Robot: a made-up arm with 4 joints.
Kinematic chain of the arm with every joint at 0, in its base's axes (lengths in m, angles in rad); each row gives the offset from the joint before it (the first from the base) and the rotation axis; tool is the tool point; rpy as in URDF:
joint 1: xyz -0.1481 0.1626 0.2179 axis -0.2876 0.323 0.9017
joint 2: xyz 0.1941 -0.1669 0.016 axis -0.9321 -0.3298 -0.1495
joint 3: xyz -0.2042 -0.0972 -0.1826 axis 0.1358 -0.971 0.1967
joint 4: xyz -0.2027 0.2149 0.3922 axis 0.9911 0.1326 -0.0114
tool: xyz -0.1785 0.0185 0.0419 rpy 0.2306 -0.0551 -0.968
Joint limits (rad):
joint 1: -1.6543..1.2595
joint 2: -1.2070..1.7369
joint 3: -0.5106..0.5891
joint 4: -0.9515..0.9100
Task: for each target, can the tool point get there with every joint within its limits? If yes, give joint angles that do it. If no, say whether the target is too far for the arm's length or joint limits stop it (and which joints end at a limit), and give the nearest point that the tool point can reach.
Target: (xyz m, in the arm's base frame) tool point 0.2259 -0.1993 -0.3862
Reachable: no: joint limits stop it (at a limit: joint 1, joint 2, joint 3) | nearest point 0.1264 0.1887 -0.0418 | short by 0.528 m
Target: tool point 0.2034 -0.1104 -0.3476
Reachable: no: joint limits stop it (at a limit: joint 1, joint 2, joint 3) | nearest point 0.1242 0.1896 -0.0434 | short by 0.435 m
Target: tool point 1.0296 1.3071 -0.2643
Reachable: no: too far | nearest point 0.0145 0.5687 -0.0648 | short by 1.271 m
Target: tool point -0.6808 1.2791 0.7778
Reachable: no: too far | nearest point -0.4736 0.6644 0.2707 | short by 0.823 m
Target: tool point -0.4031 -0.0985 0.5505
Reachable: yes | joints 0.8911 0.0999 0.1416 0.0438
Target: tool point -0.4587 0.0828 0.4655
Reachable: yes | joints 0.5911 0.2470 -0.1018 -0.5572
